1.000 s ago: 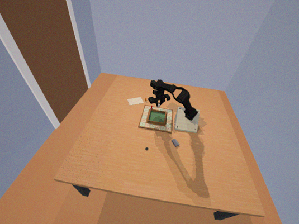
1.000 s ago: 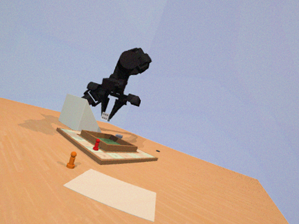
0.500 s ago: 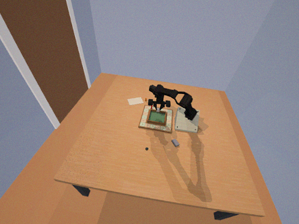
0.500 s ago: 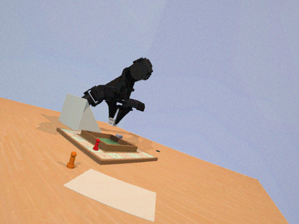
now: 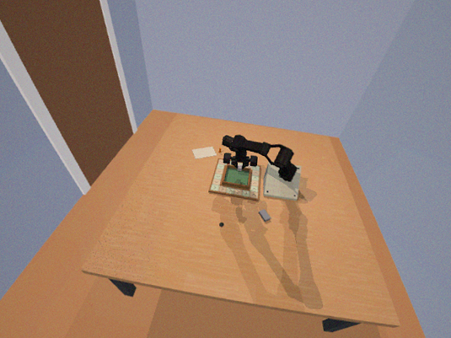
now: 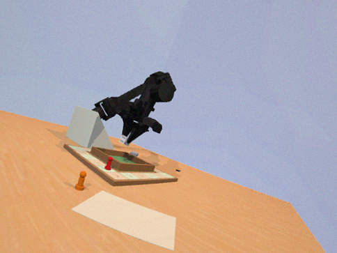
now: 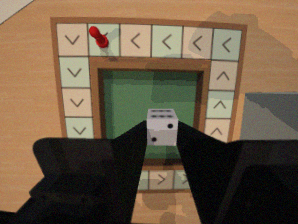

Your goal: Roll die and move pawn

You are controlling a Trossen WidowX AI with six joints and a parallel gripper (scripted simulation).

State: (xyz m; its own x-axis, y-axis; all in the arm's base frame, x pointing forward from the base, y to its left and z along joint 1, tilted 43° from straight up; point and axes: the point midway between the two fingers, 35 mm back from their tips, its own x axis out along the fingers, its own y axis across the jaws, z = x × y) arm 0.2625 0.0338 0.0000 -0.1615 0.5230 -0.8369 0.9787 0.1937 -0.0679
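My gripper tip is now 90 mm to the left of the red pawn, 80 mm short of it and 50 mm above it. The rest, counted from my gripper tip: white die right at my gripper tip; then green tray 70 mm below, 10 mm to the left, 10 mm ahead; then orange pawn 200 mm to the right, 170 mm ahead, 70 mm below.
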